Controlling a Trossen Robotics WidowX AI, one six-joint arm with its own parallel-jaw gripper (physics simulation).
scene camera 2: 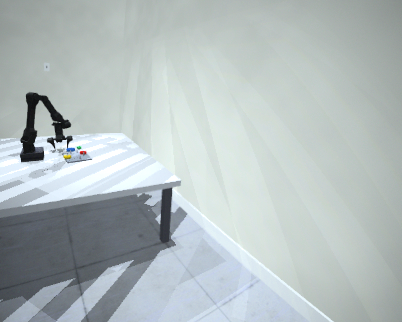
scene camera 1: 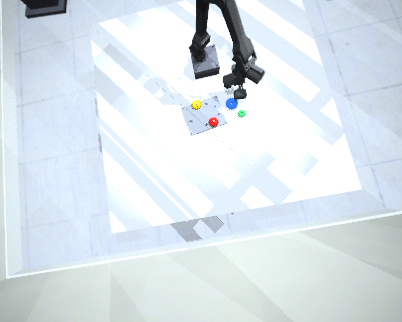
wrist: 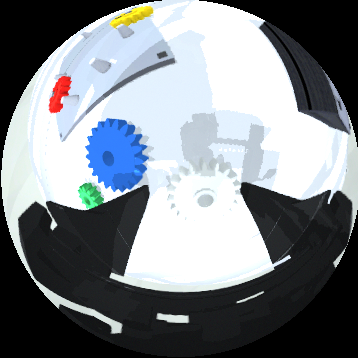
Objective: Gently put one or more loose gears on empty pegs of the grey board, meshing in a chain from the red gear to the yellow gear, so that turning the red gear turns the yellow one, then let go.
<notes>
My gripper is open, with nothing in its grasp. Also in view: a blue gear. Further things: a grey board.
</notes>
